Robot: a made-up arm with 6 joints. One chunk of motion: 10 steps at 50 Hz.
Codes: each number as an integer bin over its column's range. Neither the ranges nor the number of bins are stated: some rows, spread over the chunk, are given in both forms.
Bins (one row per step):
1: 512 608 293 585 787 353
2: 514 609 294 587 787 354
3: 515 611 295 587 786 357
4: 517 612 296 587 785 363
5: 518 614 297 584 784 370
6: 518 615 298 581 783 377
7: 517 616 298 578 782 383
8: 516 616 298 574 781 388
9: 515 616 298 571 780 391
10: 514 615 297 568 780 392
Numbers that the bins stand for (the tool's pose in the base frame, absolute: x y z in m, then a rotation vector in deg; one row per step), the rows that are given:
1: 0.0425 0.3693 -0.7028 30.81 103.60 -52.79
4: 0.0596 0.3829 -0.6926 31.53 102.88 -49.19
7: 0.0596 0.3965 -0.6858 28.29 101.80 -41.98
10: 0.0493 0.3931 -0.6892 24.68 101.08 -38.74
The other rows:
2: 0.0493 0.3727 -0.6994 31.53 103.60 -52.43
3: 0.0528 0.3795 -0.6960 31.53 103.24 -51.35
5: 0.0630 0.3897 -0.6892 30.45 102.52 -46.67
6: 0.0630 0.3931 -0.6858 29.37 102.16 -44.14
8: 0.0562 0.3965 -0.6858 26.85 101.44 -40.18
9: 0.0528 0.3965 -0.6858 25.77 101.08 -39.10

